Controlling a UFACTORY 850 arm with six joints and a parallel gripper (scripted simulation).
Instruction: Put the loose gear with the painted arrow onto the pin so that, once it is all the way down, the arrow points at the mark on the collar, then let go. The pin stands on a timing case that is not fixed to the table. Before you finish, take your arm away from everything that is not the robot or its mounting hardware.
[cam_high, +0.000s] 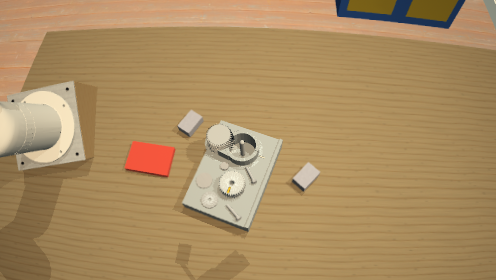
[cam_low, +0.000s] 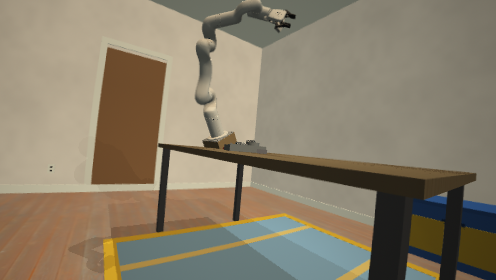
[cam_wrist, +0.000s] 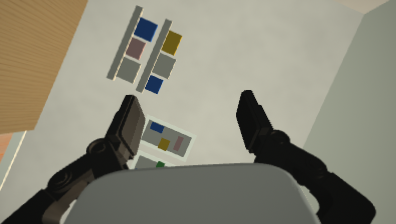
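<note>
Now: hand 84 cm above the pale toothed gear, 20 cm past it and 18 cm to the left of it. Round my hand: flat red block 88 cm below, 43 cm behind, 11 cm to the right.
</note>
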